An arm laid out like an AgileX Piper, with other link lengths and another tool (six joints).
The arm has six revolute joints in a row. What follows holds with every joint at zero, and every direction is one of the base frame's. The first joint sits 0.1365 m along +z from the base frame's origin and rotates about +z. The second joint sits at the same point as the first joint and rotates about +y. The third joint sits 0.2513 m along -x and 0.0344 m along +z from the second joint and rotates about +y. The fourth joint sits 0.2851 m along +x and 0.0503 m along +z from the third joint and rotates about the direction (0.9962, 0, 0.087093). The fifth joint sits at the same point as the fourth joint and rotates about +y. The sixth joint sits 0.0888 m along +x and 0.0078 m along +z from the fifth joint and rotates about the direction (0.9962, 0, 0.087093). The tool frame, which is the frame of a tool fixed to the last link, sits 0.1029 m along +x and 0.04 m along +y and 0.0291 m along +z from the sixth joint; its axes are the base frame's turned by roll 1.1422, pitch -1.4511 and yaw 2.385 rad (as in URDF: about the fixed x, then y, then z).
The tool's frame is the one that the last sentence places.
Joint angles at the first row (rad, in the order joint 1, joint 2, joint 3, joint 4, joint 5, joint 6):
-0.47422, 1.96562, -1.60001, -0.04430, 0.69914, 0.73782
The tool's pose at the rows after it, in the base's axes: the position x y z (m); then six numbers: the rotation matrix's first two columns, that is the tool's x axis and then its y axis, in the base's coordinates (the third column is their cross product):
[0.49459 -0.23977 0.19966 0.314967 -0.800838 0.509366 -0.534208 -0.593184 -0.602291]
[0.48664 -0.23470 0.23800 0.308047 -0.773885 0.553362 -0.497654 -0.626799 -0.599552]
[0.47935 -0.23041 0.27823 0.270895 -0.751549 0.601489 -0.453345 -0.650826 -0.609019]
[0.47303 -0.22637 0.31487 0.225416 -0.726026 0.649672 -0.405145 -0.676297 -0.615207]
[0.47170 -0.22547 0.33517 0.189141 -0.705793 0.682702 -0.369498 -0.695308 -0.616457]
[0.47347 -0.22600 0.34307 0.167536 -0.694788 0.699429 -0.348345 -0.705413 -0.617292]
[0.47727 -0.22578 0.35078 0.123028 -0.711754 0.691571 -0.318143 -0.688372 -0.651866]
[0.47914 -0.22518 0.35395 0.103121 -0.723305 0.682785 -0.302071 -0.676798 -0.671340]
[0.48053 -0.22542 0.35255 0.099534 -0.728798 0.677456 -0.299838 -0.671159 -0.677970]
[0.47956 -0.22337 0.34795 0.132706 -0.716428 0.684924 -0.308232 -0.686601 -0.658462]
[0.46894 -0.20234 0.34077 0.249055 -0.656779 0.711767 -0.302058 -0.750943 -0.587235]
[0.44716 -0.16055 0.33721 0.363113 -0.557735 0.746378 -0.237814 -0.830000 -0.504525]
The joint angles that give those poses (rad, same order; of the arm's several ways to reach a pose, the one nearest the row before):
-0.47423, 1.89193, -1.60004, -0.04429, 0.71906, 0.72053
-0.47424, 1.81497, -1.60003, -0.04428, 0.74042, 0.69480
-0.47423, 1.74137, -1.60004, -0.04190, 0.73544, 0.68968
-0.47329, 1.67966, -1.60003, -0.04189, 0.71151, 0.68860
-0.47327, 1.65353, -1.60001, -0.04289, 0.67401, 0.68863
-0.47329, 1.64973, -1.60004, -0.04177, 0.64164, 0.68861
-0.47328, 1.65064, -1.60003, -0.01096, 0.60142, 0.70670
-0.47329, 1.65155, -1.60001, 0.01094, 0.58429, 0.71245
-0.47327, 1.65621, -1.60002, 0.01808, 0.57944, 0.71463
-0.47330, 1.65557, -1.59803, 0.01813, 0.59841, 0.68239
-0.45532, 1.60204, -1.54838, 0.01810, 0.65170, 0.56875
-0.40469, 1.47147, -1.41272, 0.01302, 0.66332, 0.45052

